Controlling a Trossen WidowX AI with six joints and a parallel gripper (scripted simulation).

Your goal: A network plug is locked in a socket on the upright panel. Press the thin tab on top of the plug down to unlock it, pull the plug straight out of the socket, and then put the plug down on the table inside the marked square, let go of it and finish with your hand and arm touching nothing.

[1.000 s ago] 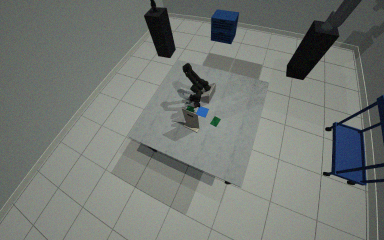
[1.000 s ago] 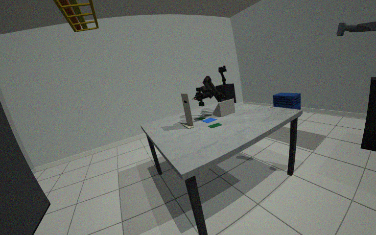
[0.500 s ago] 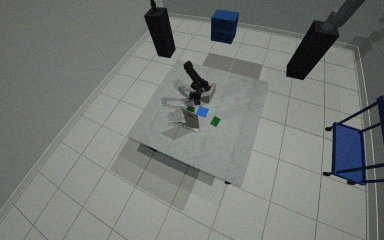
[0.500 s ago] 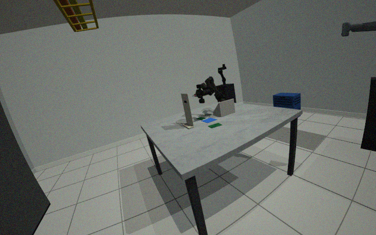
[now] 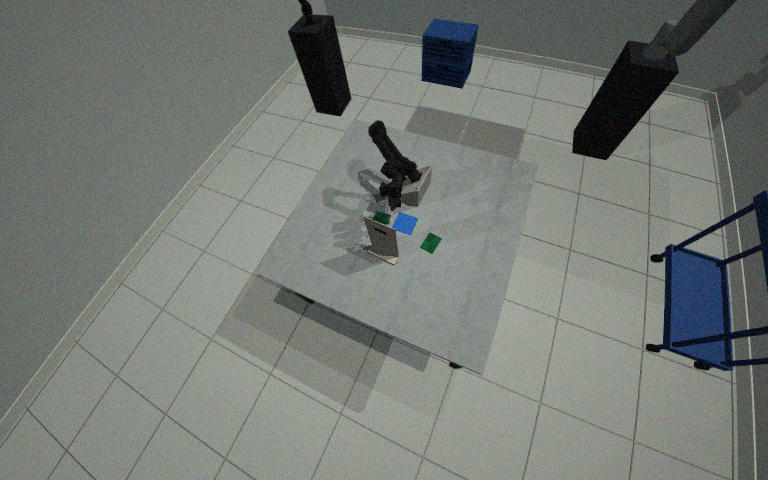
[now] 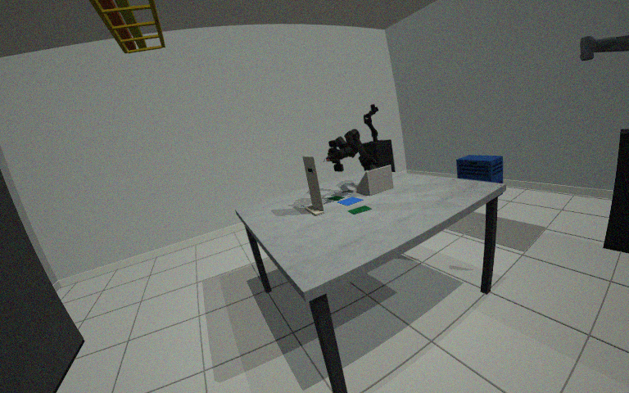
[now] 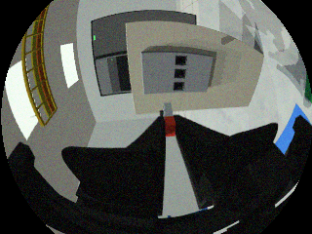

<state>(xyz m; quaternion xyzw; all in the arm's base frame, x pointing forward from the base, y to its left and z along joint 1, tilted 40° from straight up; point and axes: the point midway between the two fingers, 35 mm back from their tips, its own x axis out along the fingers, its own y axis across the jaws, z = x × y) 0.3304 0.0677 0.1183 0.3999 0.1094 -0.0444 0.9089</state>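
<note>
Right now the blue square is 10 cm behind my gripper tip, 3 cm to the left of it and 27 cm below it. The rest, counted from my gripper tip: red plug 1 cm ahead; upright beige panel 11 cm ahead, 2 cm to the right, 13 cm below.
</note>
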